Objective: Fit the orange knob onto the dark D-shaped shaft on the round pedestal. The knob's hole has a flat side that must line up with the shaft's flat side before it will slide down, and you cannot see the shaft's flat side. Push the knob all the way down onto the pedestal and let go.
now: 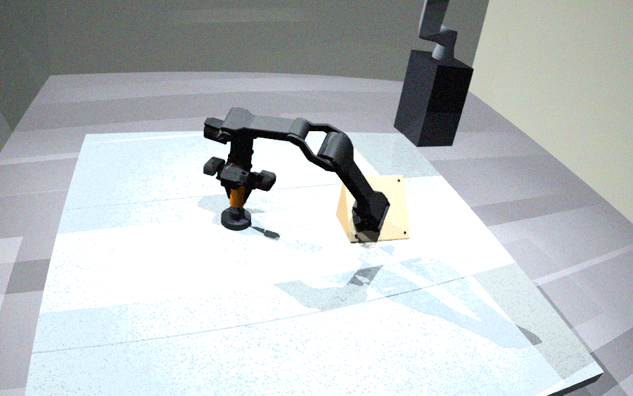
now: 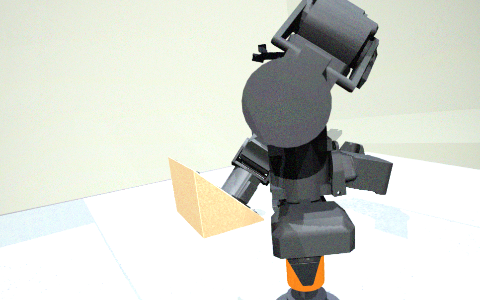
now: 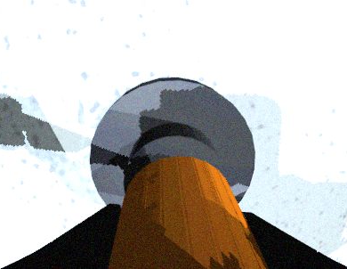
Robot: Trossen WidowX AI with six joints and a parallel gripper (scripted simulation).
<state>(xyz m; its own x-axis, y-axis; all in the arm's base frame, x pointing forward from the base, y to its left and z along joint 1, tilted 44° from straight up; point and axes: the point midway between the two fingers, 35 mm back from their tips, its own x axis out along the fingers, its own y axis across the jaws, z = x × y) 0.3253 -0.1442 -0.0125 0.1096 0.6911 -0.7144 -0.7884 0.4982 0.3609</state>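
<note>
Right now the orange knob is 2 cm above my gripper tip. From my gripper tip the other things lie so: round dark pedestal (4 cm below).
</note>
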